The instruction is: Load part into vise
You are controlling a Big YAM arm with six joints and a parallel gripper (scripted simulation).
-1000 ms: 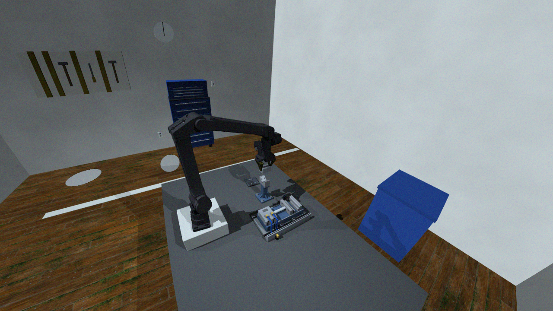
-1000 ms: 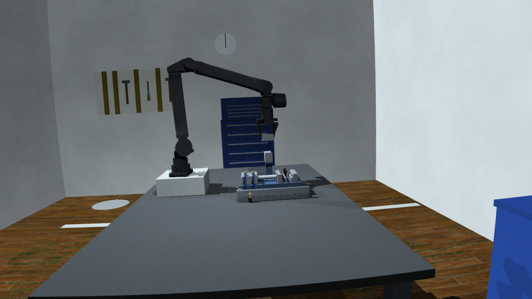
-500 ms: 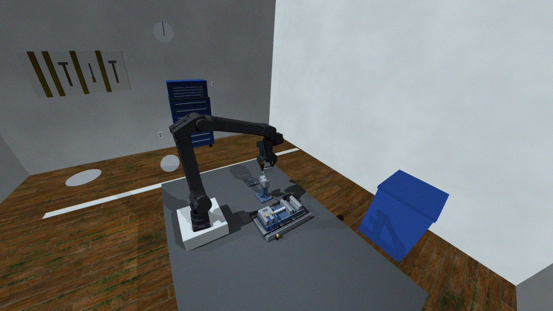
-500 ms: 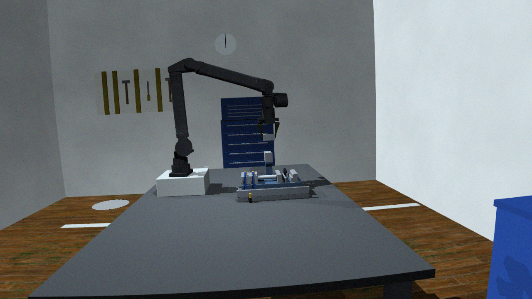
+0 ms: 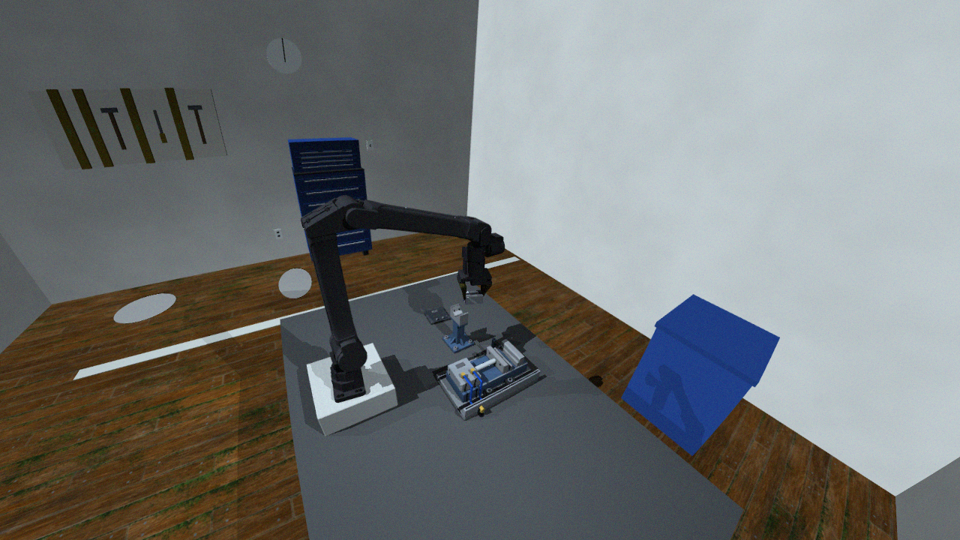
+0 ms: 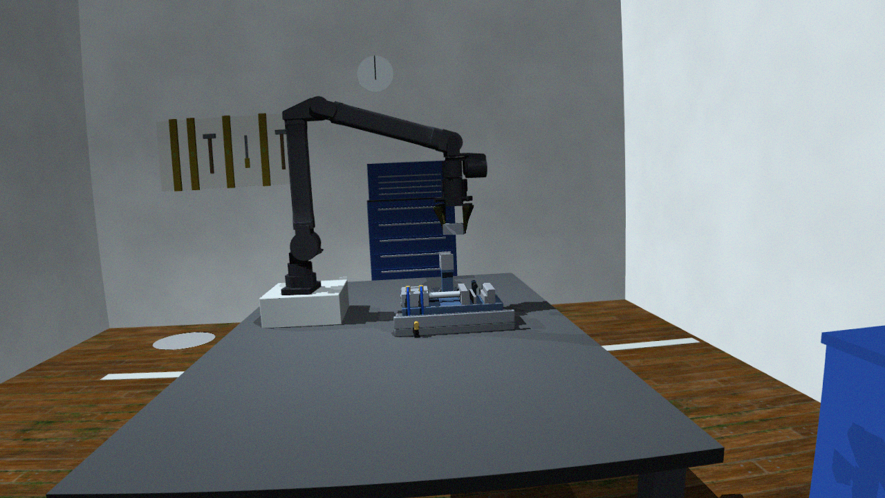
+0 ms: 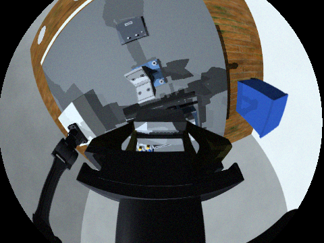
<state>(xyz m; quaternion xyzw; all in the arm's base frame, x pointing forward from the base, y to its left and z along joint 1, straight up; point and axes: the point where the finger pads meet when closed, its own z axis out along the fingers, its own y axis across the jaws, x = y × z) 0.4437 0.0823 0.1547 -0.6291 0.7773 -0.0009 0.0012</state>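
Now: hand 1 cm past the vise, 16 cm to the left of it and 20 cm above it. Also, from my hand: air cylinder: 11 cm behind, 17 cm to the right, 16 cm below; part: right at my hand.
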